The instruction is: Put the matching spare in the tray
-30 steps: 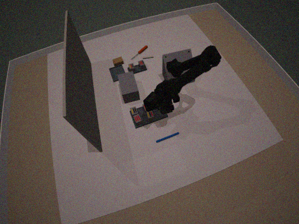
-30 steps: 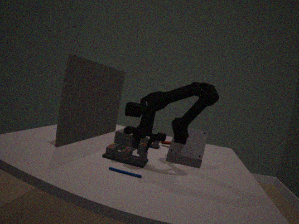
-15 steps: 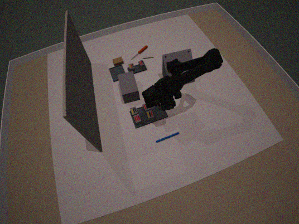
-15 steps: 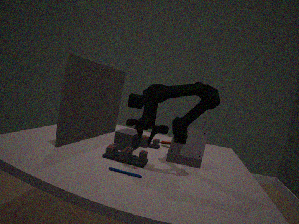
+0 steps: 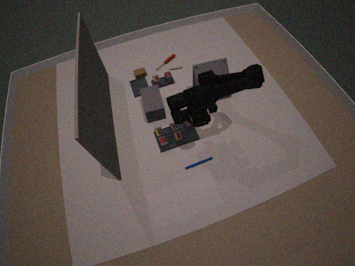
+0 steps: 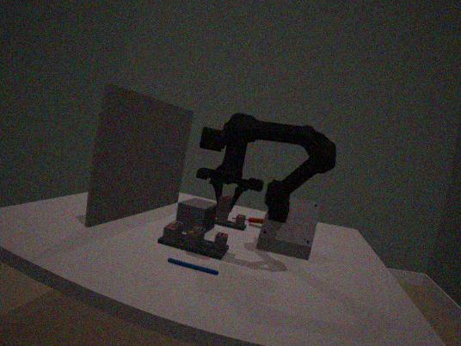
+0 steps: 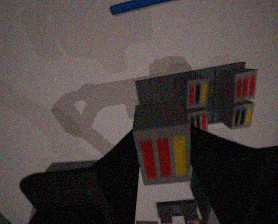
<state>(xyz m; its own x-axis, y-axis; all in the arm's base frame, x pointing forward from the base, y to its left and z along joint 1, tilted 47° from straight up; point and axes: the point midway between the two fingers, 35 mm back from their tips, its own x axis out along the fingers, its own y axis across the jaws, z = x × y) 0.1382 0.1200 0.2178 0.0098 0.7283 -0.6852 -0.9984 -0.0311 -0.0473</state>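
Right now my gripper tip is 180 mm short of the tan block, 500 mm to the left of it and 140 mm above it. From my gripper tip the other things lie so: tall grey panel: 390 mm ahead, 230 mm to the right, 70 mm above; then grey mounted unit: 150 mm ahead, 220 mm to the right, 100 mm below.
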